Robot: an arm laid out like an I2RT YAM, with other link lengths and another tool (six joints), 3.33 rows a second.
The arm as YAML. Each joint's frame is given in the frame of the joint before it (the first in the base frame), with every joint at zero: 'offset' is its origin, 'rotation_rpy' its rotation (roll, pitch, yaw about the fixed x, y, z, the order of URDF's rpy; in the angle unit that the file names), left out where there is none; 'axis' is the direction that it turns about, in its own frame. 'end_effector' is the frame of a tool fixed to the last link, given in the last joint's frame.
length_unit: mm
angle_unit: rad
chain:
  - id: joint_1
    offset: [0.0, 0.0, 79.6]
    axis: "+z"
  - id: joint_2
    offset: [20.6, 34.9, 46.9]
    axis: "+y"
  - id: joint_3
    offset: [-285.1, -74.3, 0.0]
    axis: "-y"
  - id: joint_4
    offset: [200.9, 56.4, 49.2]
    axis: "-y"
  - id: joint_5
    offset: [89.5, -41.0, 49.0]
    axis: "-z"
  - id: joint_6
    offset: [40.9, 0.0, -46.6]
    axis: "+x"
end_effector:
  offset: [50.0, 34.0, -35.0]
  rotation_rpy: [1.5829, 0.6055, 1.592]
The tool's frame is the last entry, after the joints.
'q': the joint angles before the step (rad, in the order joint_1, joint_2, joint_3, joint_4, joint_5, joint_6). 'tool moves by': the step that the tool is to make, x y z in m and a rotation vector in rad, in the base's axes. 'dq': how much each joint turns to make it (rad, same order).
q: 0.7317 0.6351 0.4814 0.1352 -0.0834 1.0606
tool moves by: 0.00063 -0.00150 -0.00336 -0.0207 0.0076 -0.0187
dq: 0.0000 -0.0088 0.0045 -0.0334 0.0190 -0.0098
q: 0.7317 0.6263 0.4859 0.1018 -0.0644 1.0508
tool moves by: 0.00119 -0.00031 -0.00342 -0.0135 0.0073 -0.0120
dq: -0.0001 -0.0005 -0.0026 -0.0126 0.0122 -0.0046
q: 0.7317 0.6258 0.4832 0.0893 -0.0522 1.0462
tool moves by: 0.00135 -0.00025 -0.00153 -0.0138 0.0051 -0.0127
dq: 0.0000 0.0014 0.0055 -0.0175 0.0131 -0.0061
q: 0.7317 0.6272 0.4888 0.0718 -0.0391 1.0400
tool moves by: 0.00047 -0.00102 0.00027 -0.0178 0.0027 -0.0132
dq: 0.0007 -0.0033 0.0168 -0.0344 0.0147 -0.0104
